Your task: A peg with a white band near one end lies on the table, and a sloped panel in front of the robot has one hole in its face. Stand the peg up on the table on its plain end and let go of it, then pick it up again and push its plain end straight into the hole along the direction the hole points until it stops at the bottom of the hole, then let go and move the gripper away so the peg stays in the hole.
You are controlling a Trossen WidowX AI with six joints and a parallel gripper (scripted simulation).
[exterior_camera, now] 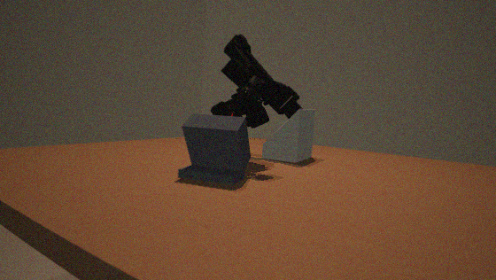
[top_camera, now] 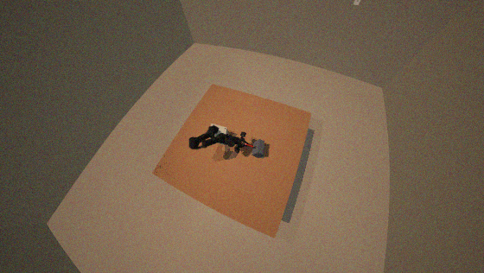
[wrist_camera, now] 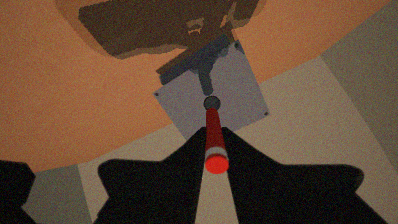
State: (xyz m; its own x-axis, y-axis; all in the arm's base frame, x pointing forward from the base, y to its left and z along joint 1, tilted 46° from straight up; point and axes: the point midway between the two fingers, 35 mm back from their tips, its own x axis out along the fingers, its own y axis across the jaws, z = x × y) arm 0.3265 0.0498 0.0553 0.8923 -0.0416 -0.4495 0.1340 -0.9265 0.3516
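Now: gripper tip 8 cm short of the sloped panel, 3 cm to the right of it and 5 cm above it. From my gripper tip the other things lie so: red peg 1 cm behind, 1 cm above.
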